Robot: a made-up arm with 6 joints.
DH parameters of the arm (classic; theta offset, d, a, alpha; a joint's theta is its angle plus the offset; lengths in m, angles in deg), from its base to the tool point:
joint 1: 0 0.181 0 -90
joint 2: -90 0 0.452 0
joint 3: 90 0.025 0 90
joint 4: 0 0.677 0 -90
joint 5: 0 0 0 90
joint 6: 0 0.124 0 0
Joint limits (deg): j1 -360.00..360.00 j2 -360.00..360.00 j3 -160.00..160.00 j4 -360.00..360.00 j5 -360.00..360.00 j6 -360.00..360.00
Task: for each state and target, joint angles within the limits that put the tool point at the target. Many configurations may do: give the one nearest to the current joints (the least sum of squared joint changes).
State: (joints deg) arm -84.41 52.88 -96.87 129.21 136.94 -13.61
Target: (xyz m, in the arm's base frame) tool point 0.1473 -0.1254 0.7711
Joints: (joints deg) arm -70.03 81.05 -104.46 124.74 136.13 -13.61
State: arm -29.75 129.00 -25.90 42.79 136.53 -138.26
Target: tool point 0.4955 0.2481 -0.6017
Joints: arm 19.17 168.53 -46.26 48.06 149.65 -138.26
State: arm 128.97 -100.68 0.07 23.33 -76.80 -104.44
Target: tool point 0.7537 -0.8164 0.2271
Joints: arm 131.34 -85.05 5.23 25.17 -101.95 -104.44
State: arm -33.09 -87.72 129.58 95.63 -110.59 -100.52
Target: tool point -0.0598 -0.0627 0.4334
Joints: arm -47.93 -120.51 158.95 95.38 -115.53 -100.52
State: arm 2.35 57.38 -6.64 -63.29 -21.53 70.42
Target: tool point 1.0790 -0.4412 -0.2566
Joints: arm -24.73 103.35 12.25 -63.61 -13.32 70.42
